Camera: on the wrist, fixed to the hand. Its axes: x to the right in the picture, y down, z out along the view.
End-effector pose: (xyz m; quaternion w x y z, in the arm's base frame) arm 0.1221 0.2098 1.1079 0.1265 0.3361 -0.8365 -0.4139
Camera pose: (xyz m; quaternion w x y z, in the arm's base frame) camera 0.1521 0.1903 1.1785 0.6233 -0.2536 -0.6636 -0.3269
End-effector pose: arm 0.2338 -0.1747 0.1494 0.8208 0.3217 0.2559 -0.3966
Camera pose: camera 0.2411 -0.1005 0.1227 0.8403 0.2778 0.2434 0.3968
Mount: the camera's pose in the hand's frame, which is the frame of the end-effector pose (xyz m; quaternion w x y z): -0.0140 0.0328 -0.0707 0.6840 -0.2404 0.2226 0.6518
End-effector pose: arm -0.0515 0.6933 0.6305 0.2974 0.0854 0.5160 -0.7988
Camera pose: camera -0.0338 0.7511 0.5793 0.6297 0.5010 0.5555 -0.2095
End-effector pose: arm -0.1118 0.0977 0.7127 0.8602 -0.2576 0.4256 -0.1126
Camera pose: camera -0.1771 0.1065 0.6688 0.5051 -0.0805 0.6775 0.5286
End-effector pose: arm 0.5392 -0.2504 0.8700 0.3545 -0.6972 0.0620 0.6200
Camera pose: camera 0.5768 -0.3200 0.8676 0.3430 0.6597 -0.4267 -0.5148
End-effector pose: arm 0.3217 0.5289 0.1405 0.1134 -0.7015 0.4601 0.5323
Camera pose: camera 0.3419 0.4723 0.1921 0.5404 0.3257 -0.6692 -0.3925
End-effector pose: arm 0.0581 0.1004 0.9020 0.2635 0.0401 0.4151 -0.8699
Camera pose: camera 0.0757 0.1420 0.8369 0.6644 0.4283 0.5255 -0.3145
